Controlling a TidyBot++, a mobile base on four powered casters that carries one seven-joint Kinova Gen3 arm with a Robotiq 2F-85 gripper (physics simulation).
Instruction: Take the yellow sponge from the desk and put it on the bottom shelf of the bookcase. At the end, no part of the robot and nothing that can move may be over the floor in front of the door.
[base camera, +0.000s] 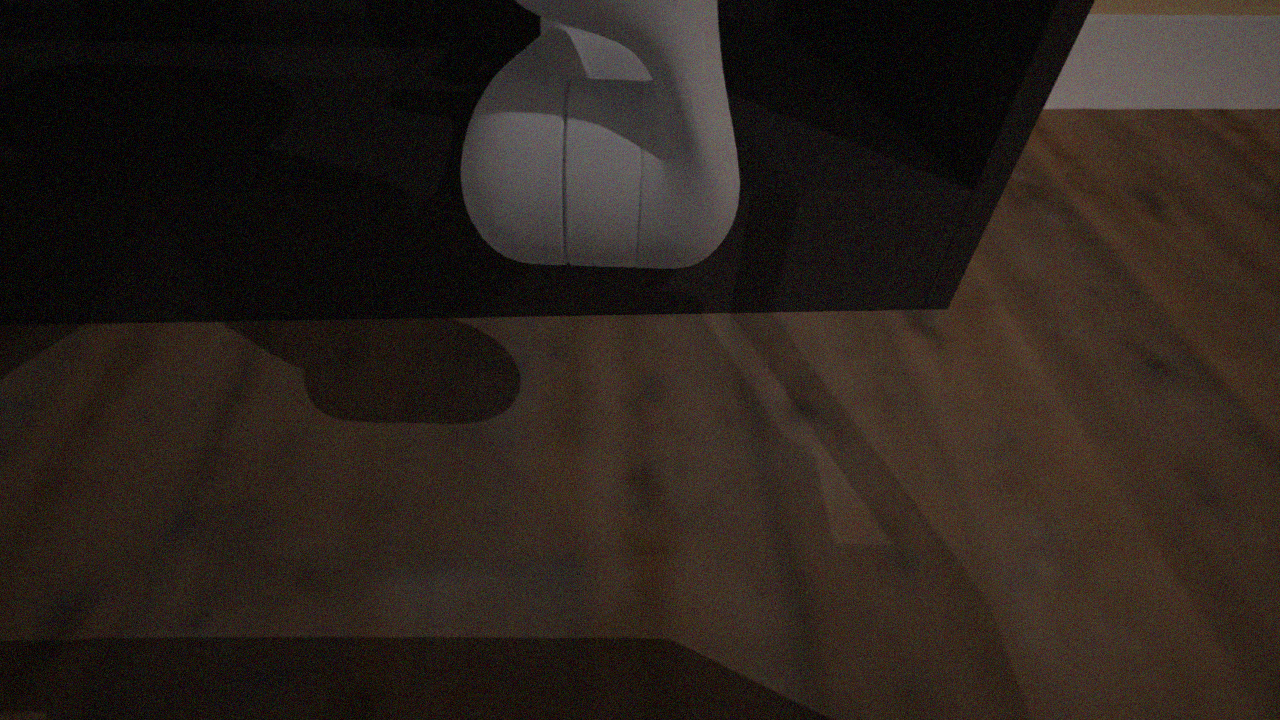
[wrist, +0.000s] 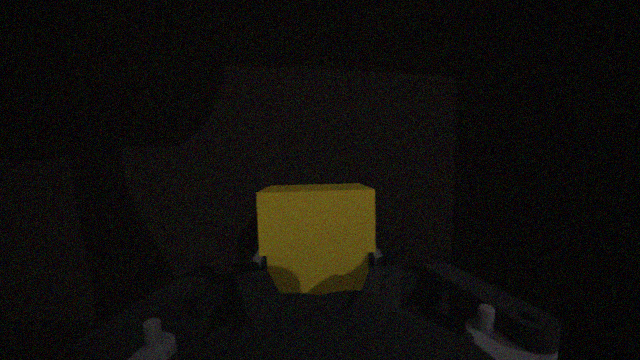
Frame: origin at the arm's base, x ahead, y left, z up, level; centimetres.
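Where they show: gripper, fingertip midpoint: (wrist: 317, 254).
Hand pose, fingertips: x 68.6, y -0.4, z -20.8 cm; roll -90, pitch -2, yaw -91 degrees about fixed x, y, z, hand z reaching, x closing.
Observation:
After its pixels a point has its place.
The yellow sponge (wrist: 316, 225) {x 65.5, y -0.3, z -18.1 cm} is between the fingers of my gripper (wrist: 317, 254) {x 68.6, y -0.4, z -20.8 cm} in the wrist view; the gripper is shut on it, and the sponge sticks out beyond the fingertips. Behind it is a very dark surface with faint lighter patches. In the base camera view the black bookcase (base camera: 859, 241) {x 49.7, y -16.8, z -33.4 cm} fills the upper part, and a white part of my arm hangs in front of its lower shelf area. The gripper and the sponge do not show in the base camera view. Whether the sponge touches the shelf is too dark to tell. The desk does not show.
The bookcase's right side panel ends near the upper right of the base camera view. Right of it are a white baseboard (base camera: 1172, 62) {x 82.4, y -55.9, z -34.8 cm} and wooden floor (base camera: 1163, 358) {x 45.6, y -38.6, z -39.6 cm}. The floor runs along the bookcase's front, with shadows on it. The door does not show.

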